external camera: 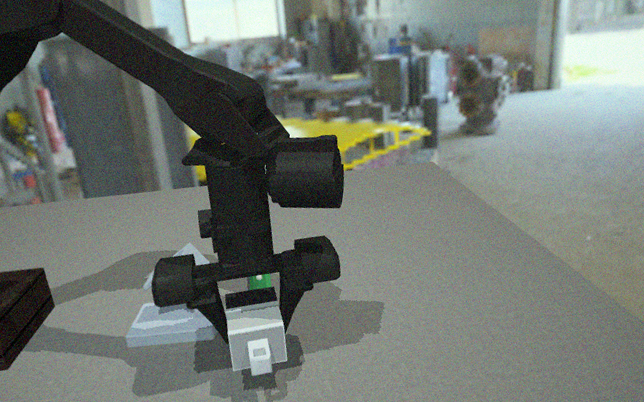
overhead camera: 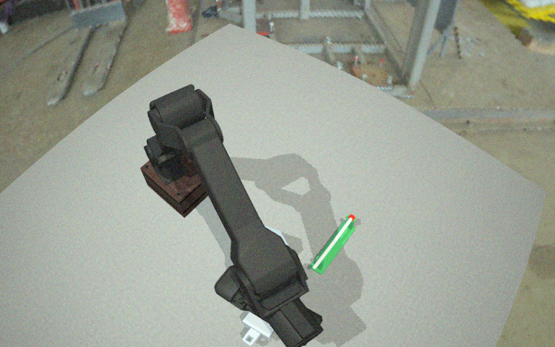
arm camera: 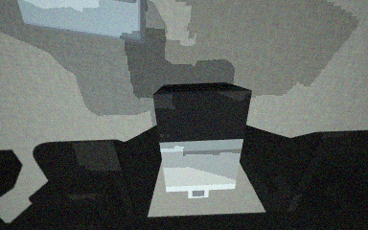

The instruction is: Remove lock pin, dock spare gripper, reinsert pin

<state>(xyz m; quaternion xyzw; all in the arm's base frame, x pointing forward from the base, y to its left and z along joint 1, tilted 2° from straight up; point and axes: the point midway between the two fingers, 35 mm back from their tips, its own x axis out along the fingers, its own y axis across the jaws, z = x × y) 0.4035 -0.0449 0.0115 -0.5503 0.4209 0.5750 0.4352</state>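
My gripper tip is now 20 mm below the spare gripper and 10 mm to the left of it. From my gripper tip the other things lie so: socket: 120 mm behind, 100 mm to the left, 10 mm above; then green strip: 220 mm to the left, 40 mm behind, 20 mm below.
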